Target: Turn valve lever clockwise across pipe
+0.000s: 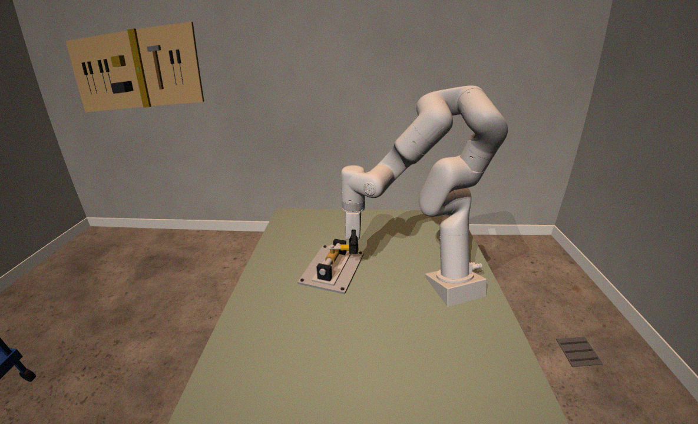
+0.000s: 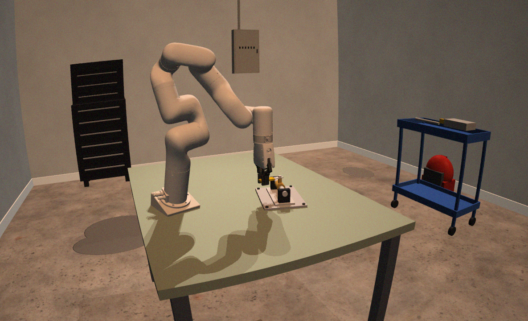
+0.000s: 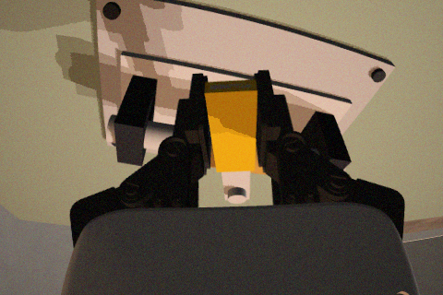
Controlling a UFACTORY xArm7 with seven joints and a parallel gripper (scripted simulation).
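Right now the baseplate is 7 cm ahead of my hand, 1 cm to the right of it and 9 cm below it. Round my hand: yellow valve lever (4 cm ahead, 1 cm to the right).
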